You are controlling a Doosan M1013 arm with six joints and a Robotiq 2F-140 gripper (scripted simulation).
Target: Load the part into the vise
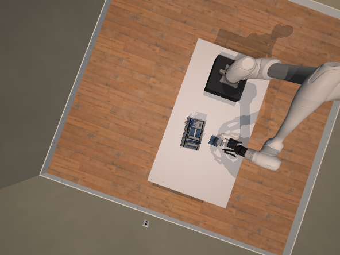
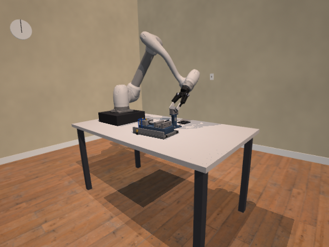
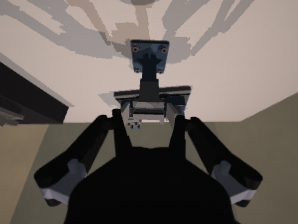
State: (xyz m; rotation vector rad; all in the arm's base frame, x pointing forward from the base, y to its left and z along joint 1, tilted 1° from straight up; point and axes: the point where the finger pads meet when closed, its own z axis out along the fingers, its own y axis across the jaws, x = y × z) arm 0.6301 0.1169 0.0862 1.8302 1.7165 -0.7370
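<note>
Now: the part 1 cm to the right of my hand and 1 cm below it. From my hand the other things lie so: vise base: 24 cm to the right, 13 cm below, 1 cm ahead.
</note>
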